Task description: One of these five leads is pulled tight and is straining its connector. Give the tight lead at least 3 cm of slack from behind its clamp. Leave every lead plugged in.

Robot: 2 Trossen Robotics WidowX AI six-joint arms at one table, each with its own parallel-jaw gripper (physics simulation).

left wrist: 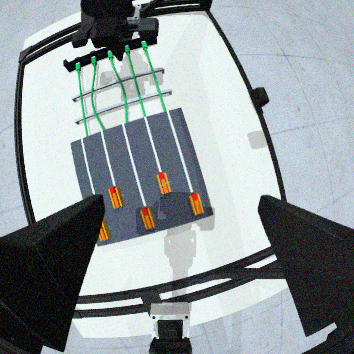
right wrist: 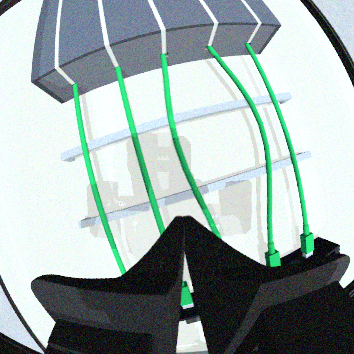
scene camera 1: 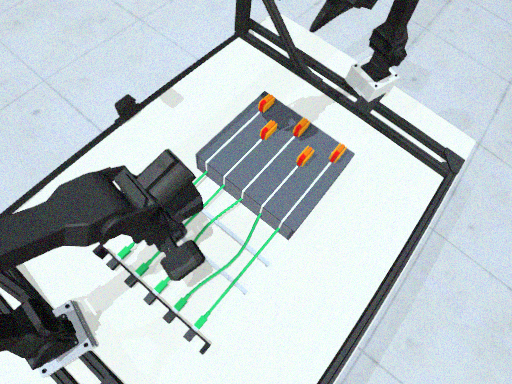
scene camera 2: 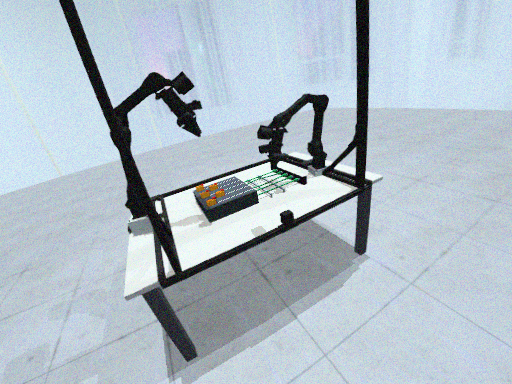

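Pixels of known places: left gripper, fingertip midpoint: [left wrist: 184, 203] [scene camera 1: 294, 15] [scene camera 2: 200, 135]; right gripper, fingertip midpoint: [left wrist: 120, 60] [right wrist: 182, 222] [scene camera 1: 178, 231] [scene camera 2: 271, 169]; left arm's base, origin of the base link: [left wrist: 169, 327] [scene camera 1: 375, 70] [scene camera 2: 141, 214]; right arm's base, origin of the base link: [left wrist: 125, 11] [scene camera 1: 56, 337] [scene camera 2: 319, 166].
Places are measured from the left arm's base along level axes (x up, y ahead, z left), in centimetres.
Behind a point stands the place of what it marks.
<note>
Five green leads run from connectors at a black strip [scene camera 1: 150, 296] @(x -4.5, y 77.7, z 18.6 cm) to a dark block [scene camera 1: 235, 155] @(x -1.0, y 47.6, z 2.4 cm) [scene camera 2: 232, 205] [left wrist: 150, 150] @(x -1.0, y 44.7, z 4.1 cm), continuing as white lines to orange clamps with red ends. In the right wrist view, the second lead from the left [right wrist: 134, 137] @(x -4.9, y 60.7, z 8.1 cm) looks straightest; its clamp [scene camera 1: 268, 130] @(x 0.7, y 38.2, z 1.6 cm) [left wrist: 164, 183] @(x 1.4, y 37.6, z 1.0 cm) is second from the right in the left wrist view. The others bow to differing degrees. My left gripper [scene camera 2: 200, 135] @(x 29.0, y 36.5, z -0.2 cm) [left wrist: 184, 203] @(x 29.0, y 36.5, z -0.2 cm) is open and empty, high above the block. My right gripper [right wrist: 182, 222] @(x 1.8, y 67.0, z 12.1 cm) is shut and empty, above the connector end; its fingers hide some connectors.
Two pale bars [scene camera 1: 235, 237] @(x -5.6, y 57.1, z 17.3 cm) [scene camera 1: 227, 278] @(x -5.6, y 63.2, z 23.7 cm) lie across beneath the leads. Black rails [scene camera 1: 175, 77] @(x -8.1, y 45.4, z -30.0 cm) edge the white table, with a small black box [scene camera 1: 128, 107] @(x -3.4, y 61.7, z -23.9 cm) [scene camera 2: 287, 217] @(x -3.7, y 61.7, z -26.5 cm) on one rail. Upright frame posts [scene camera 2: 362, 90] @(x 35.4, y 102.3, z -13.1 cm) stand at the table. My right forearm covers part of the leads in scene camera 1.
</note>
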